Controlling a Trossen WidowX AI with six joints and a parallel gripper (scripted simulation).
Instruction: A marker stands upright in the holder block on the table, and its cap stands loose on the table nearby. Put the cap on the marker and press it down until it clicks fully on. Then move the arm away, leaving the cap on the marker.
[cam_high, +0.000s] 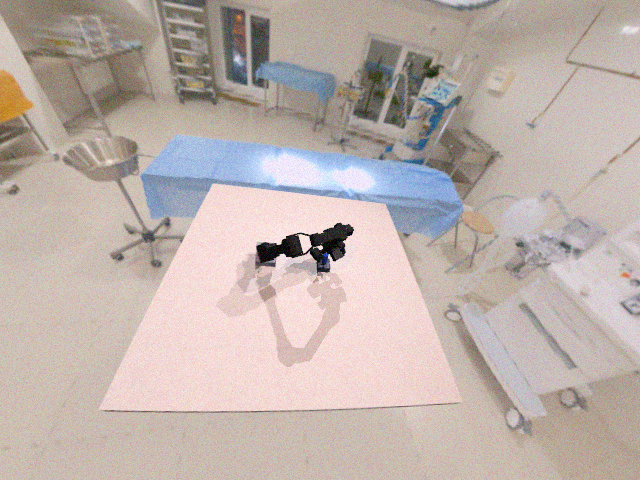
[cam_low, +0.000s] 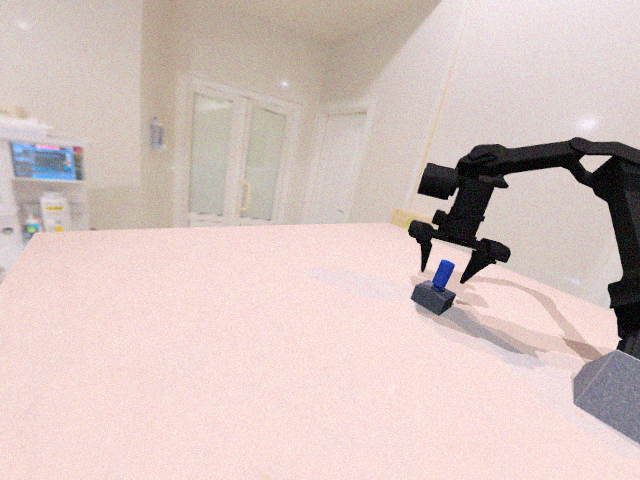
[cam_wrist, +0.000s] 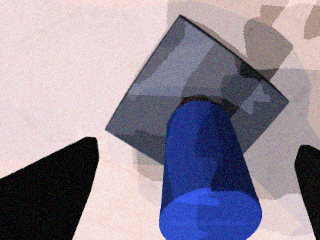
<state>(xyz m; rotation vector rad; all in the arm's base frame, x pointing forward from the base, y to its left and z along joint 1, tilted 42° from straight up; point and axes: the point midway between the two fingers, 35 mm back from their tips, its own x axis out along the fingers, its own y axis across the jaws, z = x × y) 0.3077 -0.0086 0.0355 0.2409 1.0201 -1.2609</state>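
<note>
The blue cap is 1 cm above my gripper tip. Also, from my gripper tip: holder block 5 cm below.
</note>
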